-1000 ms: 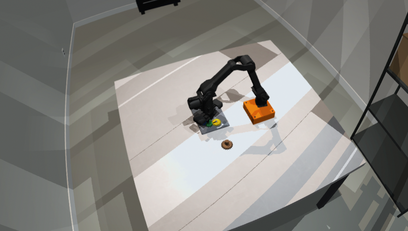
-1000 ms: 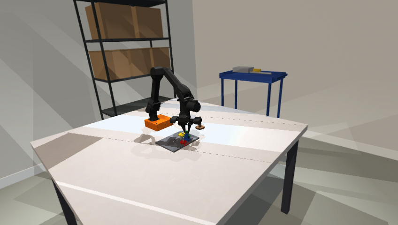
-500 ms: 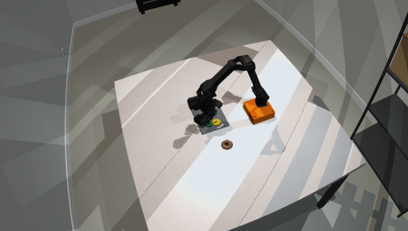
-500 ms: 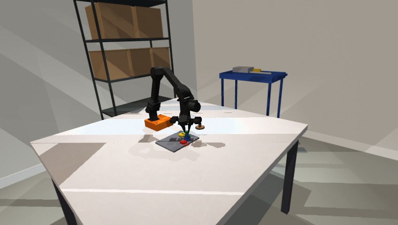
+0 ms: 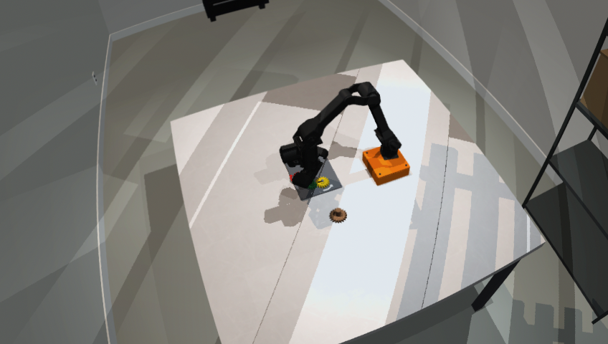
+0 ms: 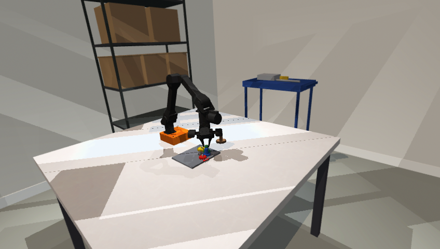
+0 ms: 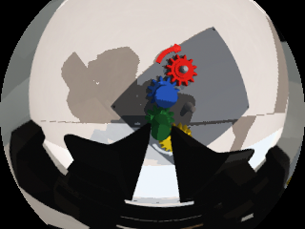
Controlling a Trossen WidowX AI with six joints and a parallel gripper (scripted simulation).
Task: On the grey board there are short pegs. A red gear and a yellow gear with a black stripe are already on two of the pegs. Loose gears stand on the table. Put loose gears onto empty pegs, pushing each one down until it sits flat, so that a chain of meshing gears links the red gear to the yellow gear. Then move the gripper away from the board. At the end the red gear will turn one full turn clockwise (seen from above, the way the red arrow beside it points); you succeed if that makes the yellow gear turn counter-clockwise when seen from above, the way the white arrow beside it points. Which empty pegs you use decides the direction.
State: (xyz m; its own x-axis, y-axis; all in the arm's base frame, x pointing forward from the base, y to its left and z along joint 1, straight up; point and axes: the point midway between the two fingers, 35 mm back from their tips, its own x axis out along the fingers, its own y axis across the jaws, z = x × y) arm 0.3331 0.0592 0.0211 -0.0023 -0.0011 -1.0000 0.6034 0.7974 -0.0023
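My gripper tip is 1 cm above the green gear. Round my gripper tip: red gear: 4 cm ahead, 6 cm to the right, 2 cm below; blue gear: 3 cm ahead, 2 cm to the right, 1 cm below; yellow gear: 4 cm behind, 2 cm below.
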